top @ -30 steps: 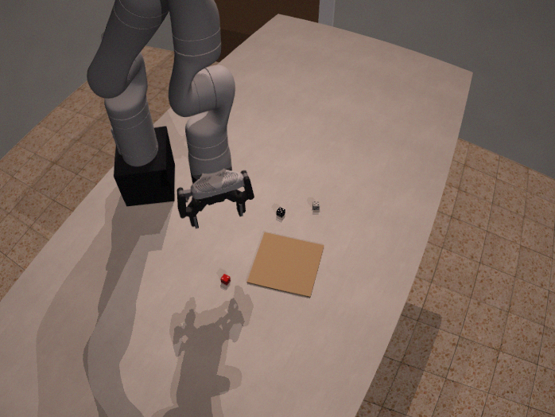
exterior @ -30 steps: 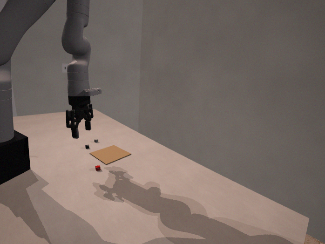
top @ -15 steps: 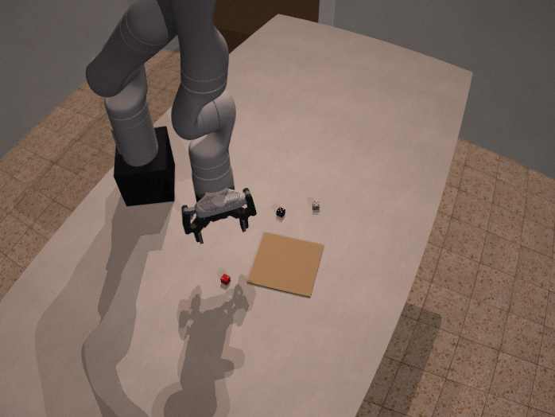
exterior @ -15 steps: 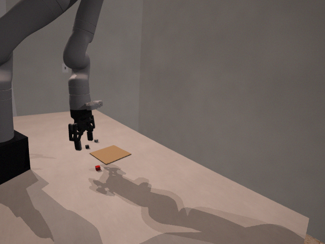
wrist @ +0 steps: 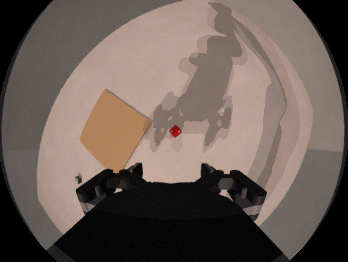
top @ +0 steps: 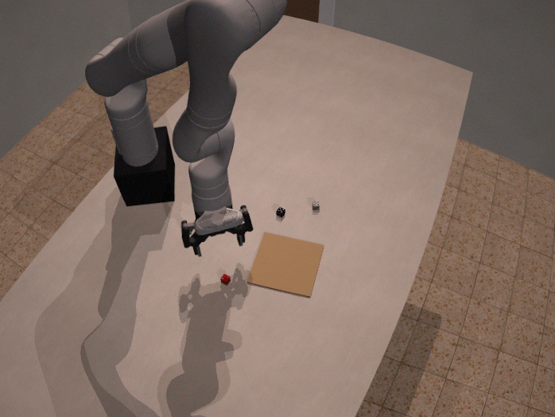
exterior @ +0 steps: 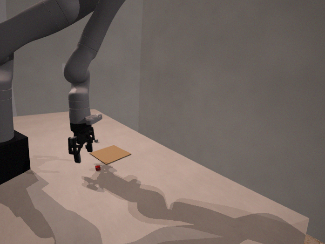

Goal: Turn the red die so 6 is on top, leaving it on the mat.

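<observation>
Now: the black die 6 cm ahead of my hand, 18 cm to the left of it and 4 cm below it. Round my hand: grey die: 13 cm ahead, 23 cm to the left, 4 cm below; tan mat: 13 cm ahead, 5 cm to the left, 5 cm below; red die: 4 cm ahead, 4 cm to the right, 4 cm below.
</observation>
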